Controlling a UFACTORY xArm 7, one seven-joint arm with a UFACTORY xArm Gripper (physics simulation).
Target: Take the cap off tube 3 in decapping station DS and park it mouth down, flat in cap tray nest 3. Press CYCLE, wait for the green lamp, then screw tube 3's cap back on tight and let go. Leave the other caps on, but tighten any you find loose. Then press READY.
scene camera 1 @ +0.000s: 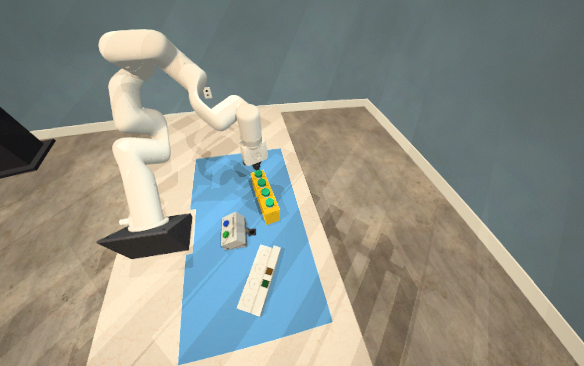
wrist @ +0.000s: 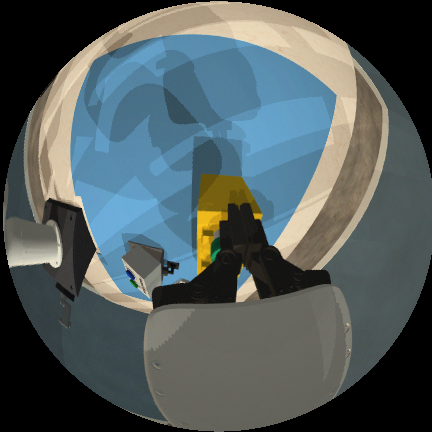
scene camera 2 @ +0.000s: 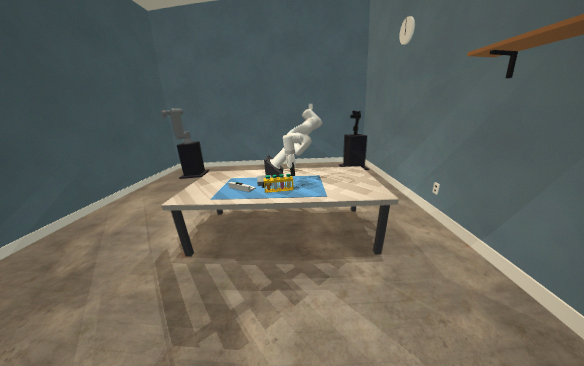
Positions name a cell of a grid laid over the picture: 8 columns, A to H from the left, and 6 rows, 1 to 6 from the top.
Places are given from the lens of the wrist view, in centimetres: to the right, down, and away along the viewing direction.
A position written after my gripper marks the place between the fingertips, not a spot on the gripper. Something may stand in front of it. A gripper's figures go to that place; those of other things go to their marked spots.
my gripper (wrist: E4): 2, 0, 12
blue mat (wrist: C2): -9, -13, 14
